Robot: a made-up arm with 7 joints.
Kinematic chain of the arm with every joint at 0, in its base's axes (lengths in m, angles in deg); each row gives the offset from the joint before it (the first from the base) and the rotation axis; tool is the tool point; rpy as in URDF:
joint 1: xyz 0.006 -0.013 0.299 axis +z
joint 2: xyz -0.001 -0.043 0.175 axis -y
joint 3: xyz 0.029 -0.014 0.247 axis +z
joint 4: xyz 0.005 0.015 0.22 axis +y
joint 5: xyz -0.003 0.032 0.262 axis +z
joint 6: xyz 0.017 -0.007 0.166 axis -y
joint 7: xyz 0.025 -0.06 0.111 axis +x
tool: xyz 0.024 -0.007 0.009 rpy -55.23 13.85 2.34
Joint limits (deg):
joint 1: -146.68..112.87
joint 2: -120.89..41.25
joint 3: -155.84..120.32
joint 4: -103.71..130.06
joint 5: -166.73..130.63
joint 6: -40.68..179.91
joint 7: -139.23..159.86
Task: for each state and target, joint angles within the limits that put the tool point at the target. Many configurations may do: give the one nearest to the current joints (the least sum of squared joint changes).
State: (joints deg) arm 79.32 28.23 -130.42 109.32 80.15 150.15 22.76
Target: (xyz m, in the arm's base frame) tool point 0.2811 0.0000 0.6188
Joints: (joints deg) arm 112.87 15.85 -107.72 130.06 106.18 147.62 24.81
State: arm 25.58 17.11 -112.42 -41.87 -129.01 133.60 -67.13
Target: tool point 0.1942 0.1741 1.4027
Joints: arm 40.29 -2.36 -110.27 -19.48 -133.85 81.79 -65.72
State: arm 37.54 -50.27 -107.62 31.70 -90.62 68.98 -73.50
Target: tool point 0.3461 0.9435 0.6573
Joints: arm 77.95 -74.86 -104.77 12.00 -94.79 39.67 -66.39
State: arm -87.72 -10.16 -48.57 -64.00 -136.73 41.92 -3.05
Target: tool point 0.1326 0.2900 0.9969
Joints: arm -73.02 -25.83 -18.31 -95.44 -130.33 33.53 -2.24
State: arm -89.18 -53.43 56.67 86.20 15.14 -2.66 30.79
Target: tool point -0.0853 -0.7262 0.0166
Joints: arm -110.44 -86.77 27.62 61.58 9.18 6.63 29.65
